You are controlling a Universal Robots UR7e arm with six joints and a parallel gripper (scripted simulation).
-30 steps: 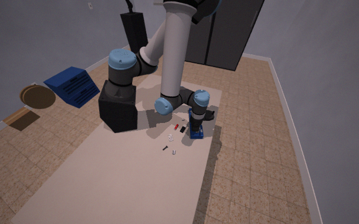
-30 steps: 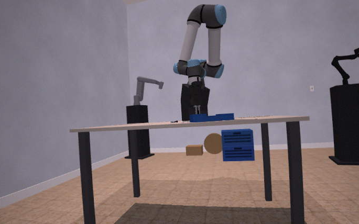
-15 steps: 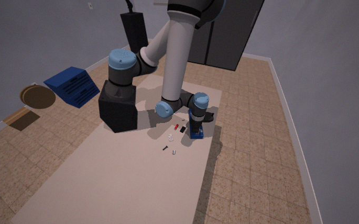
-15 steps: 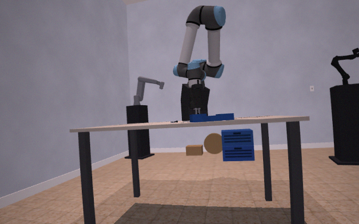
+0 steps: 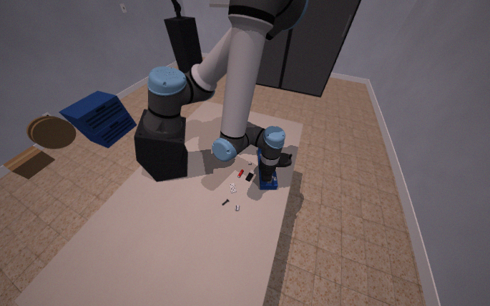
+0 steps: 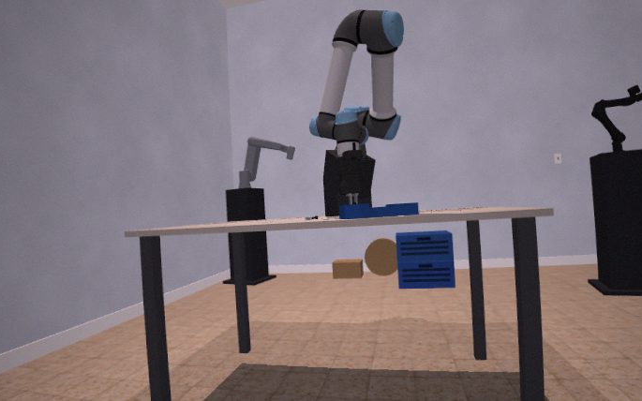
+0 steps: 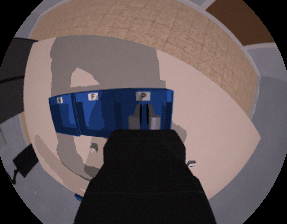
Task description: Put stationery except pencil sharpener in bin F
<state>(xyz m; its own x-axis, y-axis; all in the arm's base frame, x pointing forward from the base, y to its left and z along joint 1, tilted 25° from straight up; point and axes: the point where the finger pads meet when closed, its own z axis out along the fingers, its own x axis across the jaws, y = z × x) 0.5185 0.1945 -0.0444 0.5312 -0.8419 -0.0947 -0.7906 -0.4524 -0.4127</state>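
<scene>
Right now the blue bin is 7 cm to the left of my hand, 5 cm behind it and 1 cm below it. Also, from my hand: tiny white piece 15 cm behind, 4 cm to the left, 3 cm below; black block 10 cm behind, 3 cm below, 2 cm to the right; red item 15 cm behind, 4 cm to the right, 3 cm below.
</scene>
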